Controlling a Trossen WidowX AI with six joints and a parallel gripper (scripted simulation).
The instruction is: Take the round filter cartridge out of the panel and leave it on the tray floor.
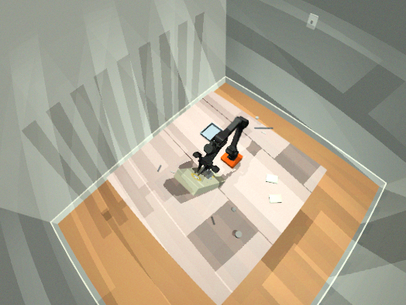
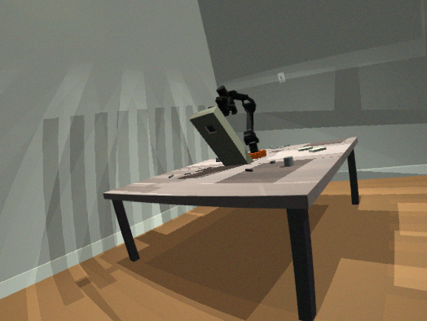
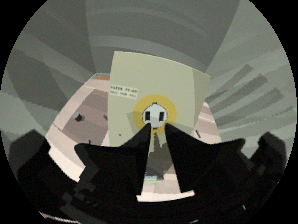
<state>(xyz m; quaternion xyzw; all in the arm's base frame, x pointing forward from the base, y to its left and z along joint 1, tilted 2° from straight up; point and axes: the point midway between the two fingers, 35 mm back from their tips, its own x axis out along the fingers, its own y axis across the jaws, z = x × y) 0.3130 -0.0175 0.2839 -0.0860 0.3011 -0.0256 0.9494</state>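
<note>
Now: the round grey filter cartridge 40 mm ahead of my gripper tip and 30 mm below it. The rest, counted from my gripper tip: blue-grey tray 430 mm behind, 250 mm to the right, 290 mm below.
</note>
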